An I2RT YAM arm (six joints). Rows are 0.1 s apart.
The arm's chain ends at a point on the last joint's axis. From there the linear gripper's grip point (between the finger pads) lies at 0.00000 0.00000 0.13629 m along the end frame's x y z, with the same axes.
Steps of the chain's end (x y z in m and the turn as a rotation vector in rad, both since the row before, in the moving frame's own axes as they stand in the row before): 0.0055 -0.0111 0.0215 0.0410 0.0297 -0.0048; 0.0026 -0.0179 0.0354 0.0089 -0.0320 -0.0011; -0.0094 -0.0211 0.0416 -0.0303 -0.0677 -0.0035; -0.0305 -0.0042 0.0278 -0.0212 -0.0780 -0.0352; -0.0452 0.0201 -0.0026 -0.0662 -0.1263 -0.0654
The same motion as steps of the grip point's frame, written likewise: 0.0095 -0.0167 0.0213 0.0410 0.0297 -0.0048; -0.0018 -0.0191 0.0353 0.0089 -0.0320 -0.0011; -0.0186 -0.0170 0.0412 -0.0303 -0.0677 -0.0035; -0.0411 -0.0011 0.0274 -0.0212 -0.0780 -0.0352; -0.0620 0.0296 -0.0040 -0.0662 -0.1263 -0.0654
